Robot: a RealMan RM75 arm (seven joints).
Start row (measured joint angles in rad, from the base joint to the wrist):
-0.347, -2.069, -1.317, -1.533, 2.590, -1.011, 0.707
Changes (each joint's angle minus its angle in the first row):
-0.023, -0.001, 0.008, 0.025, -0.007, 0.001, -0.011
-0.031, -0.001, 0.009, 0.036, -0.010, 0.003, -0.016
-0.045, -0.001, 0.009, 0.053, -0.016, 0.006, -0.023
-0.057, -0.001, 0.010, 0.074, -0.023, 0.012, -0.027
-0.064, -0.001, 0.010, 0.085, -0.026, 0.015, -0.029
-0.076, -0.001, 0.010, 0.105, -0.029, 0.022, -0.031
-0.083, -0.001, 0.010, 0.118, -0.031, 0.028, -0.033
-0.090, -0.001, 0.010, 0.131, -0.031, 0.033, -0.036
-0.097, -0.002, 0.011, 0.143, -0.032, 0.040, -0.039
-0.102, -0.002, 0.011, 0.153, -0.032, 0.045, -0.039
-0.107, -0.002, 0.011, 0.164, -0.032, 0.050, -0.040
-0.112, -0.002, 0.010, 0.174, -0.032, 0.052, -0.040
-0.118, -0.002, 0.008, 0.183, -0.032, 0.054, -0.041
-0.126, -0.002, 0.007, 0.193, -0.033, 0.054, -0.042
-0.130, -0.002, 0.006, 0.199, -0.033, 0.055, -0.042
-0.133, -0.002, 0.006, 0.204, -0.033, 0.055, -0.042
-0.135, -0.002, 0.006, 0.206, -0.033, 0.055, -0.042
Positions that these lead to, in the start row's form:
-0.370, -2.070, -1.309, -1.508, 2.583, -1.010, 0.696
-0.378, -2.070, -1.308, -1.497, 2.580, -1.008, 0.691
-0.392, -2.070, -1.308, -1.480, 2.574, -1.005, 0.684
-0.404, -2.070, -1.307, -1.459, 2.567, -0.999, 0.680
-0.411, -2.070, -1.307, -1.448, 2.564, -0.996, 0.678
-0.423, -2.070, -1.307, -1.428, 2.561, -0.989, 0.676
-0.430, -2.070, -1.307, -1.415, 2.559, -0.983, 0.674
-0.437, -2.070, -1.307, -1.402, 2.559, -0.978, 0.671
-0.444, -2.071, -1.306, -1.390, 2.558, -0.971, 0.668
-0.449, -2.071, -1.306, -1.380, 2.558, -0.966, 0.668
-0.454, -2.071, -1.306, -1.369, 2.558, -0.961, 0.667
-0.459, -2.071, -1.307, -1.359, 2.558, -0.959, 0.667
-0.465, -2.071, -1.309, -1.350, 2.558, -0.957, 0.666
-0.473, -2.071, -1.310, -1.340, 2.557, -0.957, 0.665
-0.477, -2.071, -1.311, -1.334, 2.557, -0.956, 0.665
-0.480, -2.071, -1.311, -1.329, 2.557, -0.956, 0.665
-0.482, -2.071, -1.311, -1.327, 2.557, -0.956, 0.665

